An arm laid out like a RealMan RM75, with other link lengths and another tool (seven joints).
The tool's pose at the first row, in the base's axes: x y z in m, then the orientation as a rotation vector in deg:
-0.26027 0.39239 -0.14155 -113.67 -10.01 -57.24
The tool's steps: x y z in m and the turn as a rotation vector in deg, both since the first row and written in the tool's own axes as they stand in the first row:
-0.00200 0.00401 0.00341 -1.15 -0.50 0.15
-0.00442 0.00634 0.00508 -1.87 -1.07 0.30
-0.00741 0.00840 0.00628 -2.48 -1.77 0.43
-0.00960 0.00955 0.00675 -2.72 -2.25 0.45
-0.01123 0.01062 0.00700 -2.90 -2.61 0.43
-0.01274 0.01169 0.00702 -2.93 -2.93 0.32
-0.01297 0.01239 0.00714 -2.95 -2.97 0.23
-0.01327 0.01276 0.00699 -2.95 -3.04 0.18
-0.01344 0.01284 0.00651 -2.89 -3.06 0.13
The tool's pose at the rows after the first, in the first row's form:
-0.25775 0.39306 -0.14654 -114.96 -9.59 -56.96
-0.25730 0.39352 -0.15024 -115.90 -9.42 -56.49
-0.25763 0.39392 -0.15402 -116.81 -9.38 -55.88
-0.25828 0.39412 -0.15645 -117.28 -9.51 -55.45
-0.25872 0.39406 -0.15836 -117.63 -9.65 -55.15
-0.25921 0.39380 -0.16013 -117.83 -9.92 -54.91
-0.25897 0.39352 -0.16078 -117.88 -10.03 -54.93
-0.25908 0.39326 -0.16119 -117.92 -10.12 -54.90
-0.25944 0.39289 -0.16122 -117.88 -10.21 -54.89

